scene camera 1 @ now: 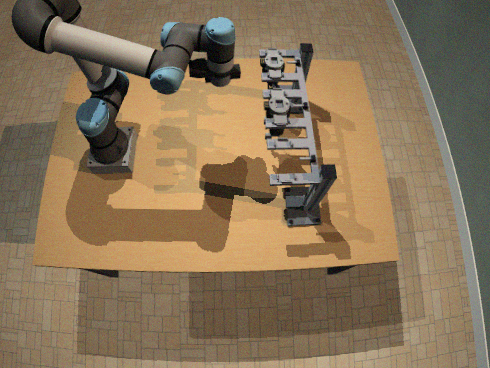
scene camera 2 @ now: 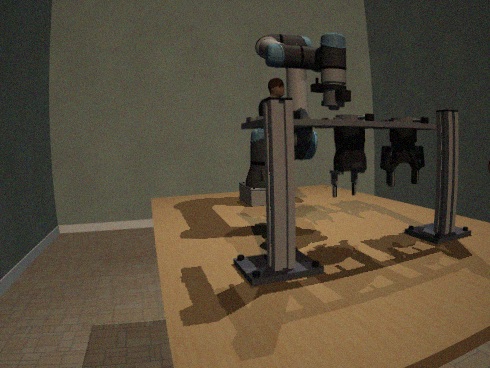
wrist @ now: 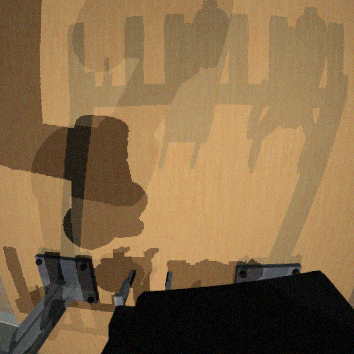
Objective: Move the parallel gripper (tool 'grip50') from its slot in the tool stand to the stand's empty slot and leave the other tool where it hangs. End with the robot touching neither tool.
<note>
In view: an adaptive gripper [scene camera 2: 403, 149], a parallel gripper [scene camera 2: 349, 141] and a tool stand [scene camera 2: 283, 261].
The parallel gripper also shows in scene camera 1 [scene camera 1: 278, 107]. The tool stand shows as well in scene camera 1 [scene camera 1: 302, 203].
</note>
